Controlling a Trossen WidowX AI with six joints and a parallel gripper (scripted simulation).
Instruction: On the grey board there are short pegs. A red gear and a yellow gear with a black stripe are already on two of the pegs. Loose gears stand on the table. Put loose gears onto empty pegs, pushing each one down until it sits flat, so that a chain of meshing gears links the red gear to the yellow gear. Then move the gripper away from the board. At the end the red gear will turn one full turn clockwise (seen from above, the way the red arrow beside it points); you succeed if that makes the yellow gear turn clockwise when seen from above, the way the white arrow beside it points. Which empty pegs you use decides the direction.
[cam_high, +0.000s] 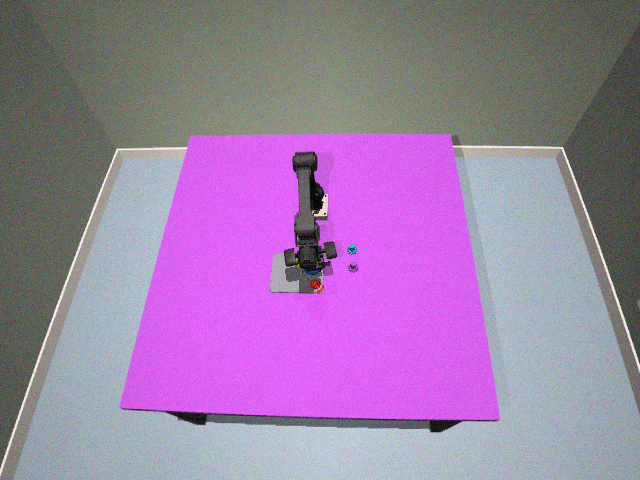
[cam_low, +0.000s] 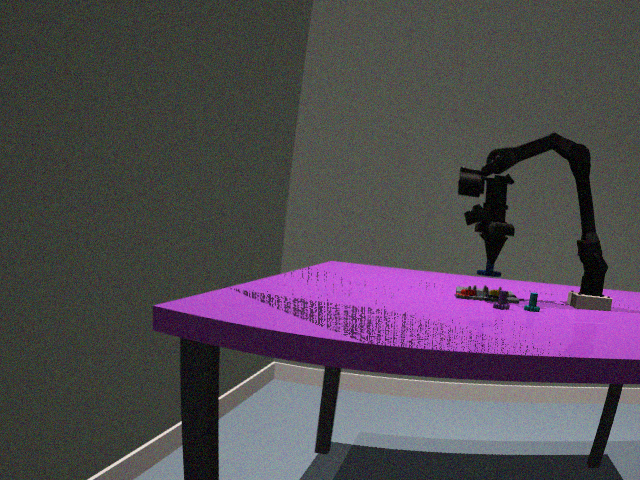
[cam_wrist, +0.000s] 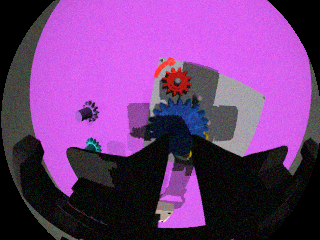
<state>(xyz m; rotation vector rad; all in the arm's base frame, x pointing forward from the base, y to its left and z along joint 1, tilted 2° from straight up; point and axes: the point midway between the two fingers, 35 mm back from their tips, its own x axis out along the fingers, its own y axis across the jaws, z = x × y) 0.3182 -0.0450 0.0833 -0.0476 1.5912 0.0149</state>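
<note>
Right now the blue gear is 1 cm below my gripper tip. From my gripper tip the other things lie so: red gear 5 cm ahead, 7 cm below; red arrow 7 cm ahead, 2 cm to the left, 8 cm below; yellow gear 5 cm behind, 3 cm to the right, 7 cm below.
</note>
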